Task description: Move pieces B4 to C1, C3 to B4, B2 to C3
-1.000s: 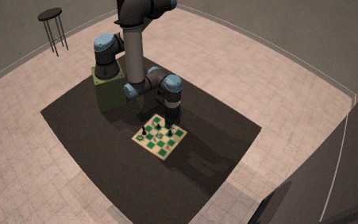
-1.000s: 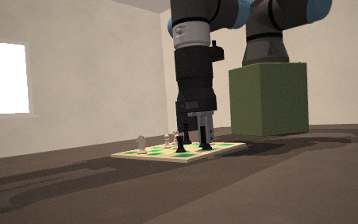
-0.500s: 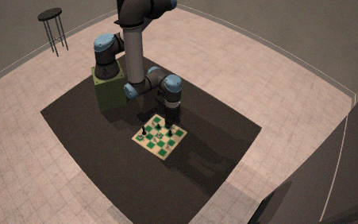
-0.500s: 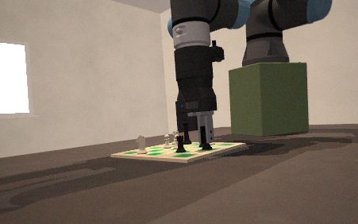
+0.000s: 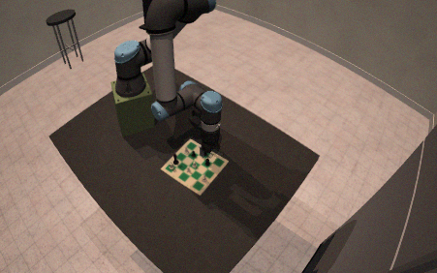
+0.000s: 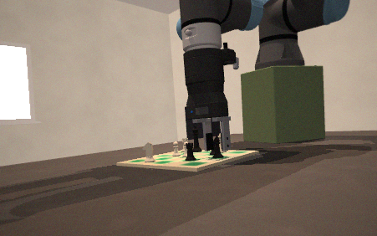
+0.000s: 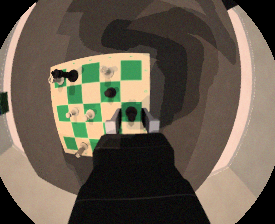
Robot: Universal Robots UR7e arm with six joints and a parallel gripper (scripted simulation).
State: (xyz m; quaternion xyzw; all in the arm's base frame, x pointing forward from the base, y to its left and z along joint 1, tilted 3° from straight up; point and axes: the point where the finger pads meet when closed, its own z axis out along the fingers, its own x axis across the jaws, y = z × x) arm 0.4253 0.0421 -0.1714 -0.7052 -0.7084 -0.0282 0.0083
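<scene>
Right now my hand is 80 mm to the left of the cream chessboard and 30 mm above it.
</scene>
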